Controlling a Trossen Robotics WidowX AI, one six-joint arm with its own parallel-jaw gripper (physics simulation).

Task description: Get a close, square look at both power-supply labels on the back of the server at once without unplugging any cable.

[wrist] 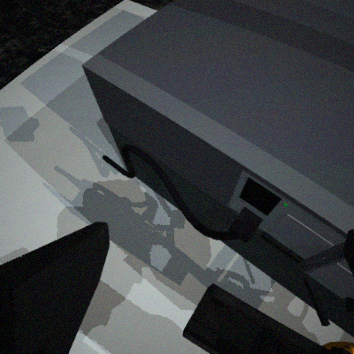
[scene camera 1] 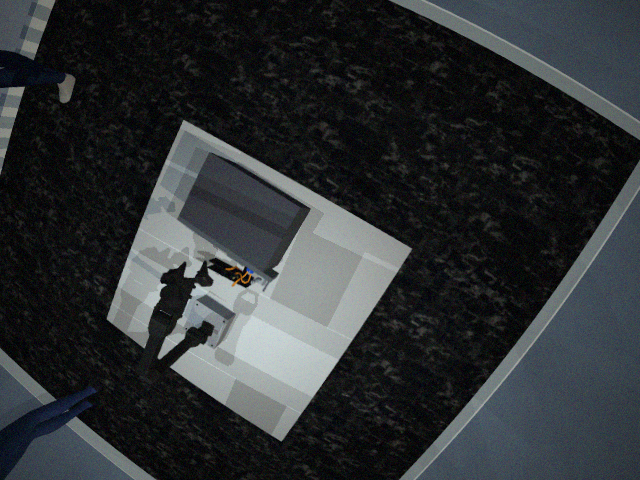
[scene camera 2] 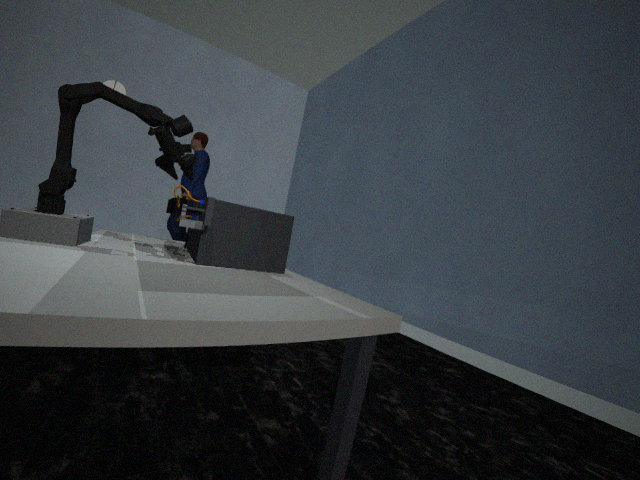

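Where they show: gripper, fingertip midpoint: [wrist: 228, 238] [scene camera 1: 195, 261] [scene camera 2: 184, 179]; arm's base, link origin: [scene camera 1: 207, 328] [scene camera 2: 49, 212].
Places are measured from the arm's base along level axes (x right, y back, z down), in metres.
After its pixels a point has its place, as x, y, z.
The dark grey server [scene camera 1: 242, 206] @[0.024, -0.666, -0.135] [scene camera 2: 248, 237] @[0.221, -0.596, -0.031] [wrist: 240, 90] @[-0.095, -0.537, -0.135] lies on the table. In the wrist view its back runs slantwise; a power supply with a black square [wrist: 260, 195] @[-0.042, -0.469, -0.111] and a small green light [wrist: 285, 204] @[-0.024, -0.467, -0.121] shows at right. A black cable [wrist: 175, 200] @[-0.112, -0.455, -0.041] is plugged in below the square. I cannot make out a label. The second supply is not clearly visible. A black bar [scene camera 1: 222, 265] @[0.016, -0.393, -0.106] [scene camera 2: 176, 205] @[0.049, -0.374, -0.097] [wrist: 250, 320] @[-0.001, -0.389, -0.068] stands out behind the server, with orange cables [scene camera 1: 243, 279] [scene camera 2: 180, 190] @[0.113, -0.359, -0.154] [wrist: 341, 346] @[0.062, -0.402, -0.091]. My gripper [scene camera 1: 193, 267] @[-0.050, -0.401, -0.205] [scene camera 2: 183, 177] @[-0.050, -0.401, -0.205] [wrist: 228, 238] @[-0.050, -0.401, -0.205] is open and empty, above and behind the server's back.
The arm's grey base box [scene camera 1: 223, 308] @[0.021, -0.104, 0.062] [scene camera 2: 46, 227] @[0.081, -0.014, 0.039] stands on the pale table [scene camera 1: 310, 372] @[0.568, 0.014, 0.082] [scene camera 2: 206, 330] @[0.691, -0.335, 0.097]. Grey bracket arms [scene camera 1: 266, 280] @[0.207, -0.398, -0.052] [scene camera 2: 192, 223] @[0.208, -0.405, -0.046] jut from the server's back. A person in blue [scene camera 2: 199, 170] stands beyond the table; blue-clad legs [scene camera 1: 41, 415] show at lower left.
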